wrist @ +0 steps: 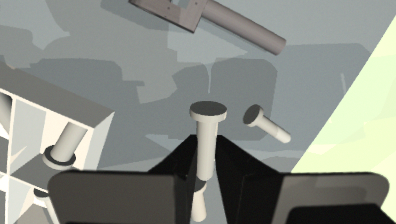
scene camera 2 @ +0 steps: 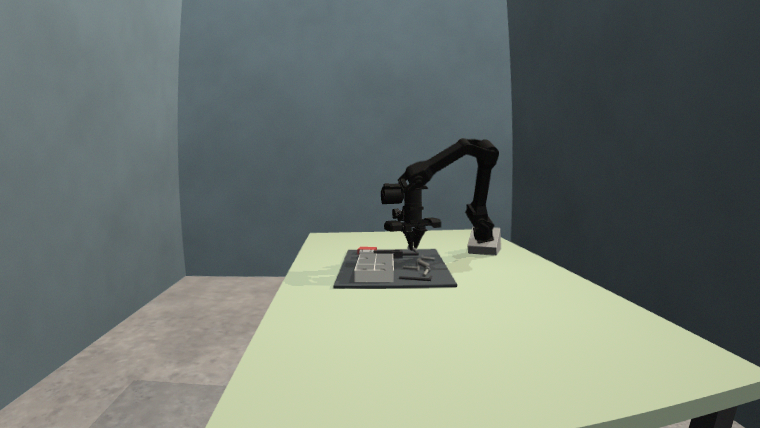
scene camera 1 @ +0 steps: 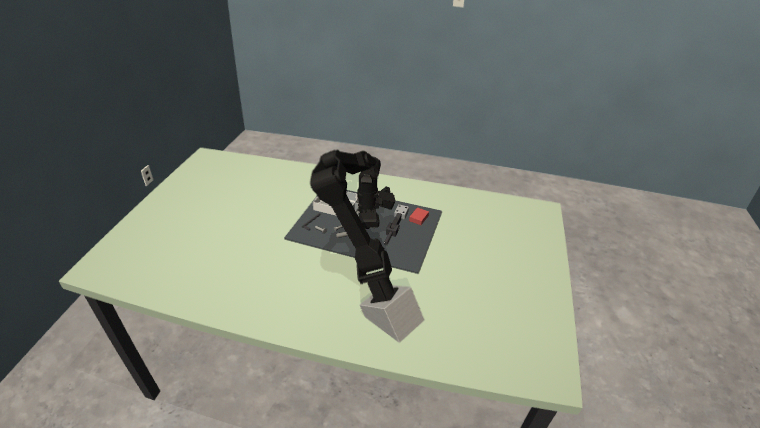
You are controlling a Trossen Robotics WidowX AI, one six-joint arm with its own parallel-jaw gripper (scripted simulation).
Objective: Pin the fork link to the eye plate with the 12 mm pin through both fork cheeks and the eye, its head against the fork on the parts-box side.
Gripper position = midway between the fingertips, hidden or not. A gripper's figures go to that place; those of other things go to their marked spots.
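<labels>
A mat (wrist: 149, 71) is 15 cm from the lens, while a headed pin (wrist: 253, 116) is 14 cm from the lens. My own gripper (wrist: 205, 141) is 12 cm from the lens. And then there is a headed pin (wrist: 207, 114), which I find 9 cm from the lens.
</labels>
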